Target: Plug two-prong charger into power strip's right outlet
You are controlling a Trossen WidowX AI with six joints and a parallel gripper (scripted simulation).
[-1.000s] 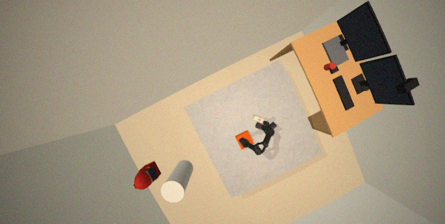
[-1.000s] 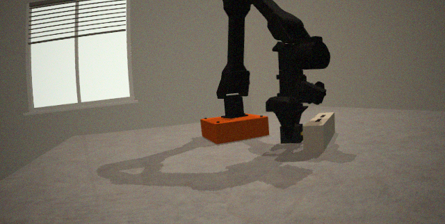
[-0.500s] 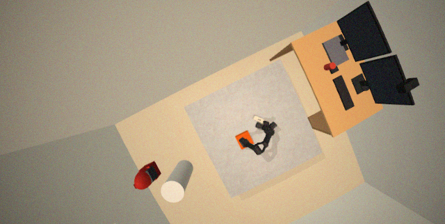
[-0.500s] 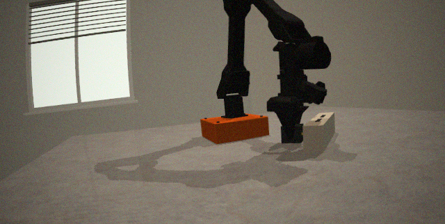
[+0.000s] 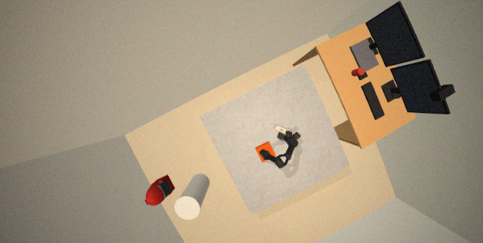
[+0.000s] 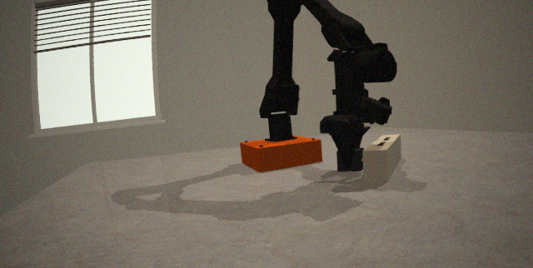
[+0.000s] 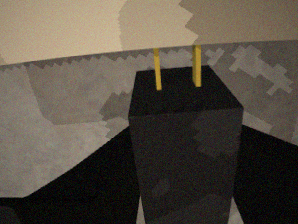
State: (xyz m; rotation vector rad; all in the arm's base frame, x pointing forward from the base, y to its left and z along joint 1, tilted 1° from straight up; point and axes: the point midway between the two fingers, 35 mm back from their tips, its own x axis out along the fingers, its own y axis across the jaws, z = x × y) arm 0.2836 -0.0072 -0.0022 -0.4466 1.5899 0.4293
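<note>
Right now my gripper tip is 1 cm to the right of the black two-prong charger, 1 cm below it and 1 cm short of it.
</note>
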